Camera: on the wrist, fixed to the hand. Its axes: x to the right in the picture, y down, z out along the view.
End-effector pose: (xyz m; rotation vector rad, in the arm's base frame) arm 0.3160 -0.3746 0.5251 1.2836 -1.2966 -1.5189
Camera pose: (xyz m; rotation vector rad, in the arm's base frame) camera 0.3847 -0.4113 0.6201 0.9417 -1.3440 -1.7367
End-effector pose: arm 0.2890 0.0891 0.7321 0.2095 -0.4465 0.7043
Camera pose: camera 0.2497 0.1859 0.6675 0.1351 -0.7637 0.7219
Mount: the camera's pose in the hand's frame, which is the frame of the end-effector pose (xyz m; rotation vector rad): -0.0005 0.0960 -0.0767 -0.1584 -0.2638 0.0832
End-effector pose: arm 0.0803 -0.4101 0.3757 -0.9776 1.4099 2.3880
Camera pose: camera 0.0685 -0.5246 0.4186 -0.6159 1.2039 2.6068
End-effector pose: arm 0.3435 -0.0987 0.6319 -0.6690 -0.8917 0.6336
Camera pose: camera 0.3880 -0.0580 0.5248 -0.7791 -1.1725 0.7422
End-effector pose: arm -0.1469 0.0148 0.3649 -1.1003 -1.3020 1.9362
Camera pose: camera -0.0809 0.0145 0.2612 -1.0120 -1.5967 2.1258
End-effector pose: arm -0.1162 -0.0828 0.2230 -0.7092 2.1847 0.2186
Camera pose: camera -0.2195 -0.0322 0.2663 -0.6374 1.9602 0.5044
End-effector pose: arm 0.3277 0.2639 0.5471 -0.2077 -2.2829 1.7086
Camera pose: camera 0.3467 0.3618 0.4752 -0.1164 -2.6390 1.6820
